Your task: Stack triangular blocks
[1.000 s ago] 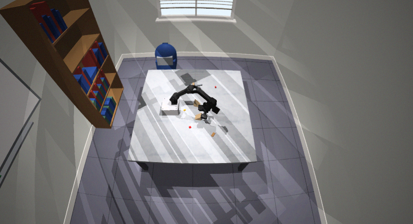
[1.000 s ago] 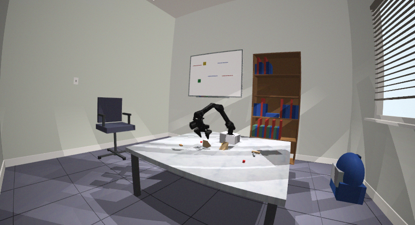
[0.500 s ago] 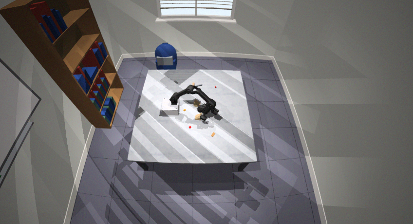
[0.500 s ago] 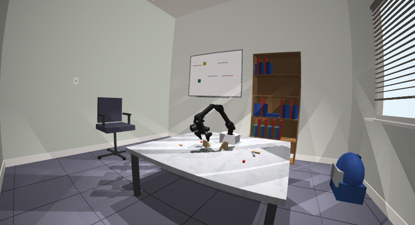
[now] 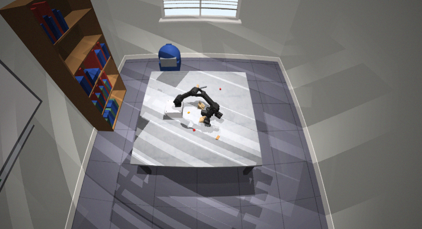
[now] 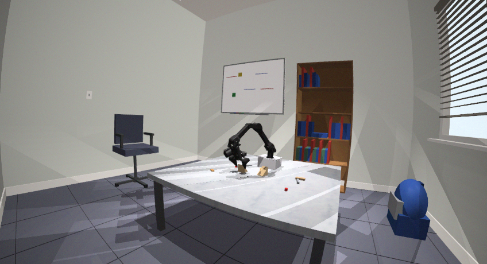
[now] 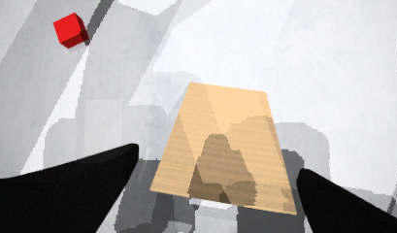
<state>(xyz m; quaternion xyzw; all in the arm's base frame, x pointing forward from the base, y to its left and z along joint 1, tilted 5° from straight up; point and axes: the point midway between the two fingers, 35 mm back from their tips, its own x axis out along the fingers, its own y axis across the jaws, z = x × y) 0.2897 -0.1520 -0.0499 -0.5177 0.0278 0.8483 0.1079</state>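
Now: gripper tip 20 mm above the wooden triangular block. From my gripper tip the other things lie so: red cube 110 mm to the right, 110 mm behind, 30 mm below; grey bar 480 mm to the left, 30 mm below, 10 mm ahead; orange block 170 mm behind, 110 mm to the left, 30 mm below.
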